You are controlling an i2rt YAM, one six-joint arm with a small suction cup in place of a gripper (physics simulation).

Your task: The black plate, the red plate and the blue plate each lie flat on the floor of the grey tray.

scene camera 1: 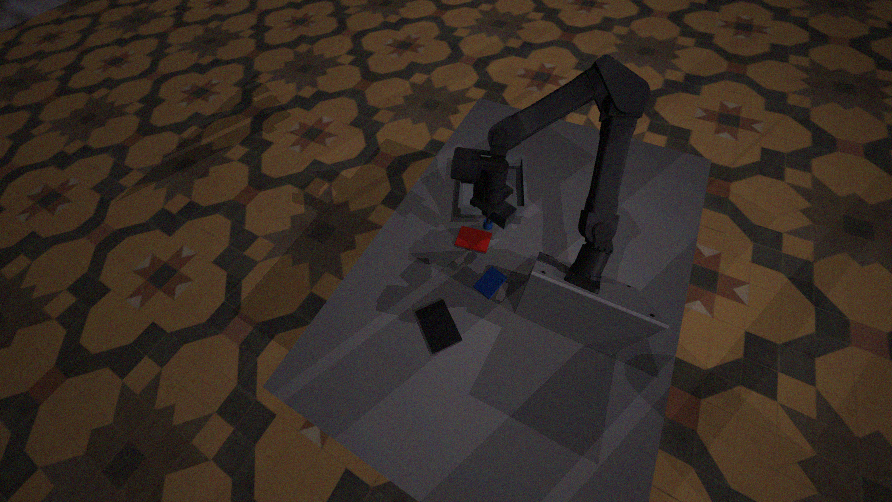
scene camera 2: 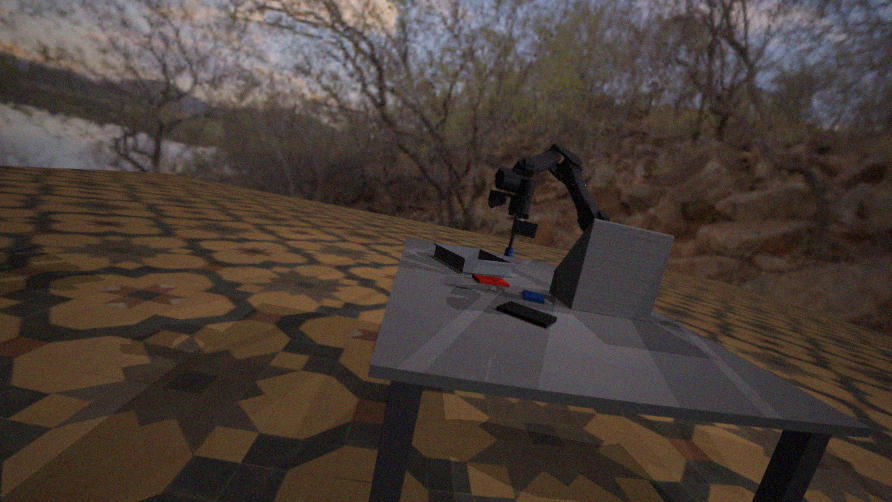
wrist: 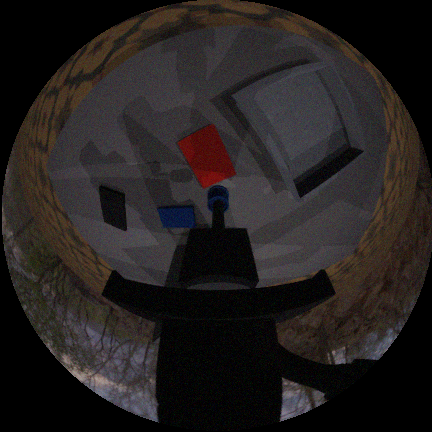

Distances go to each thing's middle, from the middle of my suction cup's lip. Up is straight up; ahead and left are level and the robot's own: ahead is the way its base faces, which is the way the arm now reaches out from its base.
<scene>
The red plate [wrist: 203, 149] lies 4 cm ahead of my suction cup, 1 cm to the left of it and 10 cm below it. From my suction cup the other things lie so: grey tray [scene camera 2: 471, 260] 9 cm ahead, 21 cm to the right, 8 cm below; blue plate [wrist: 182, 215] 8 cm behind, 12 cm to the left, 10 cm below; black plate [scene camera 1: 438, 326] 1 cm behind, 31 cm to the left, 10 cm below.
</scene>
